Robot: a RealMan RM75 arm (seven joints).
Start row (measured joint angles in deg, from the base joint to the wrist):
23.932, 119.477, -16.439, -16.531, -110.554, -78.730, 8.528
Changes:
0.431, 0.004, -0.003, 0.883, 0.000, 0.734, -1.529
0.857, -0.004, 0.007, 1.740, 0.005, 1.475, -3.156
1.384, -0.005, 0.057, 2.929, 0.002, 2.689, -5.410
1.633, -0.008, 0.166, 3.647, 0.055, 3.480, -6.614
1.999, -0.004, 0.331, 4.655, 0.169, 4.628, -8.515
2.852, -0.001, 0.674, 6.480, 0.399, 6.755, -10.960
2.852, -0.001, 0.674, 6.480, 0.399, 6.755, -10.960
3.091, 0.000, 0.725, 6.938, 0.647, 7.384, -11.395
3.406, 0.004, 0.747, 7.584, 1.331, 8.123, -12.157
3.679, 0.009, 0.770, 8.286, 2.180, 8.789, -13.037
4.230, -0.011, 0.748, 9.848, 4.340, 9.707, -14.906
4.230, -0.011, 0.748, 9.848, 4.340, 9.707, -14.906
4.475, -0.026, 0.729, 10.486, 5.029, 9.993, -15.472
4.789, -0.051, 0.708, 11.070, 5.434, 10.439, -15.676
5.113, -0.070, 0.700, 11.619, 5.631, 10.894, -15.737
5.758, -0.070, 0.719, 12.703, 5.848, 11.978, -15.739
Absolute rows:
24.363, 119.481, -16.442, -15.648, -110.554, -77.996, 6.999
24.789, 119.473, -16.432, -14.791, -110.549, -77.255, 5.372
25.316, 119.472, -16.382, -13.602, -110.552, -76.041, 3.118
25.565, 119.469, -16.273, -12.884, -110.499, -75.250, 1.914
25.931, 119.473, -16.108, -11.876, -110.385, -74.102, 0.013
26.784, 119.476, -15.765, -10.051, -110.155, -71.975, -2.432
26.784, 119.476, -15.765, -10.051, -110.155, -71.975, -2.432
27.023, 119.477, -15.714, -9.593, -109.907, -71.346, -2.867
27.338, 119.481, -15.692, -8.947, -109.223, -70.607, -3.629
27.611, 119.486, -15.669, -8.245, -108.374, -69.941, -4.509
28.162, 119.466, -15.691, -6.683, -106.214, -69.023, -6.378
28.162, 119.466, -15.691, -6.683, -106.214, -69.023, -6.378
28.407, 119.451, -15.710, -6.045, -105.525, -68.737, -6.944
28.721, 119.426, -15.731, -5.461, -105.120, -68.291, -7.148
29.045, 119.407, -15.739, -4.912, -104.923, -67.836, -7.209
29.690, 119.407, -15.720, -3.828, -104.706, -66.752, -7.211

